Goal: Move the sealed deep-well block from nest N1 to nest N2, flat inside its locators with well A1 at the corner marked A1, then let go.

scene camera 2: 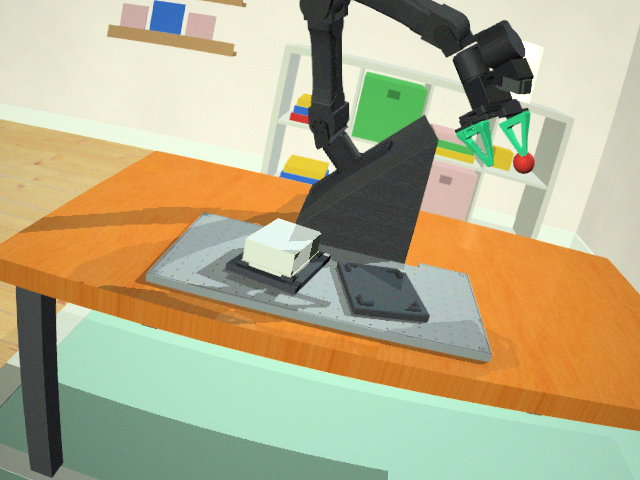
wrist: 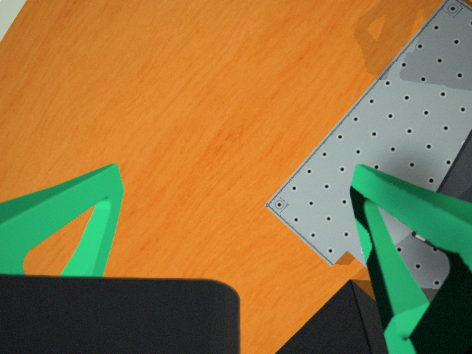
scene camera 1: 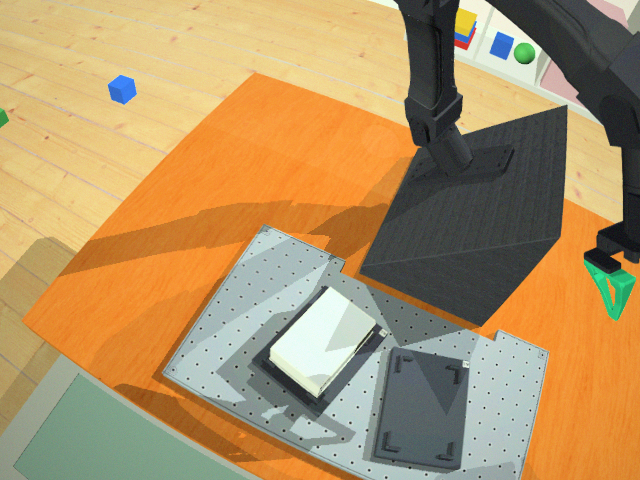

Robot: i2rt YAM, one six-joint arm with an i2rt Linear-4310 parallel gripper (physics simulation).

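Labels:
In scene camera 2 I can see a white deep-well block, and scene camera 1 gives me the block too. In the wrist view the block is out of frame. On the white deep-well block, [scene camera 2: 281,248] and [scene camera 1: 307,372] are one and the same spot.

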